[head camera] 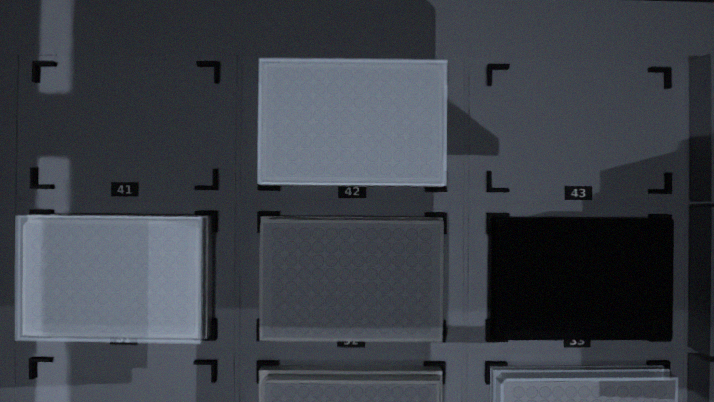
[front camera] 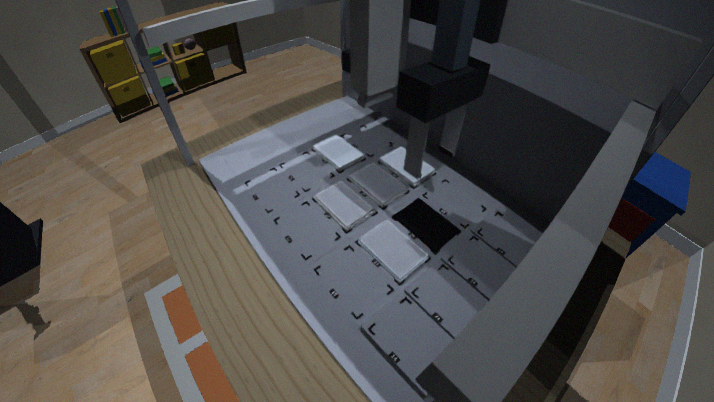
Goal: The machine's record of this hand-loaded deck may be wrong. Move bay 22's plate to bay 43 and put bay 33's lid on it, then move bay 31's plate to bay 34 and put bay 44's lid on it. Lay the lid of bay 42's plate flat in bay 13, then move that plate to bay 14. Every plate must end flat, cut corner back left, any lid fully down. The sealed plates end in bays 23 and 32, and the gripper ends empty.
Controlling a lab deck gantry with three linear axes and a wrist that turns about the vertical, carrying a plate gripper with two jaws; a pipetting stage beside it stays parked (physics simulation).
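Where they show: gripper, fingertip midpoint: [front camera: 430,162]; robot's base, link origin: [front camera: 246,183].
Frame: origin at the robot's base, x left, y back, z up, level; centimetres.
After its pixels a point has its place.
Note:
My gripper [front camera: 431,163] @(x 26.5, y -36.0, z 15.7 cm) is open and empty above bay 42, one jaw in front of that bay's plate in the front view; it does not show in the head view. Bay 42's pale lidded plate [front camera: 393,158] @(x 34.9, y -19.0, z 1.7 cm) [head camera: 352,122] @(x 36.3, y -22.8, z 1.7 cm) lies flat. Bay 31's pale plate [front camera: 339,151] @(x 25.6, y -7.4, z 1.7 cm) [head camera: 110,280] @(x 25.6, y -6.6, z 1.7 cm) and bay 22's plate [front camera: 342,204] @(x 14.2, y -23.3, z 1.4 cm) [head camera: 350,392] @(x 18.2, y -22.8, z 1.4 cm) stand in their bays. A black rectangle [front camera: 427,225] @(x 25.1, y -39.8, z 0.8 cm) [head camera: 580,279] @(x 25.7, y -38.8, z 0.8 cm) lies in bay 33. The grey sealed plate [front camera: 377,184] @(x 24.9, y -23.6, z 1.4 cm) [head camera: 351,280] @(x 25.7, y -22.8, z 1.4 cm) is in bay 32, another plate [front camera: 393,249] @(x 14.6, y -39.7, z 1.5 cm) [head camera: 585,392] @(x 18.1, y -38.8, z 1.4 cm) in bay 23. Bays 43 and 44 show bare corner marks.
A pale gantry beam [front camera: 565,240] @(x 1.6, y -61.8, z 40.0 cm) crosses the right of the front view. The pipetting stage's column [front camera: 385,47] @(x 22.6, y -25.8, z 36.1 cm) stands behind the deck at the left of the gripper. A wooden edge [front camera: 220,280] @(x -17.3, y -22.0, z -1.0 cm) borders the deck, with a bookshelf [front camera: 112,107] beyond.

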